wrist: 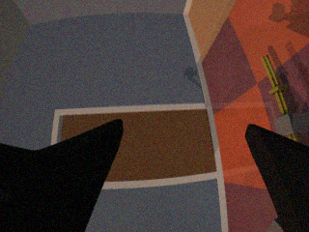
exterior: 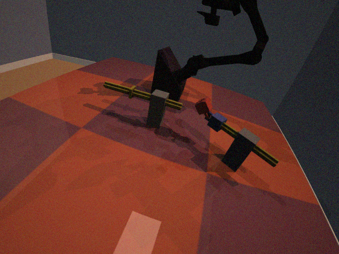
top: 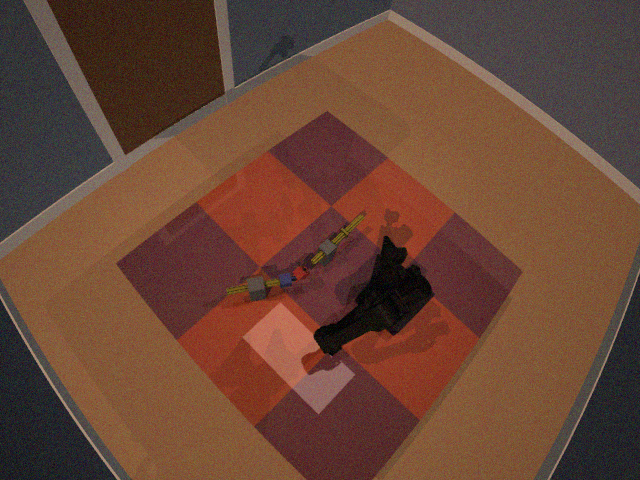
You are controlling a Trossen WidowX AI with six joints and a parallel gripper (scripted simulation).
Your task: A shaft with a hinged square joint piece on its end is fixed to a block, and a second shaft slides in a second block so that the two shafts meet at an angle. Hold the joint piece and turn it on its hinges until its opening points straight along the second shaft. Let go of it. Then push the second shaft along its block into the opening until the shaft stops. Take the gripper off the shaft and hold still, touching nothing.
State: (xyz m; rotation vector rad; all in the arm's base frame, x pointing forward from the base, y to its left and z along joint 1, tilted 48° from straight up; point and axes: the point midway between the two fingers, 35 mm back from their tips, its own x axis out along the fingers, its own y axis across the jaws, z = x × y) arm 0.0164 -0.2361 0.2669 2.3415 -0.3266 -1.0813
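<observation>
The red square joint piece lies 33 cm below my gripper tip, 19 cm ahead of it and 11 cm to the left of it.
</observation>
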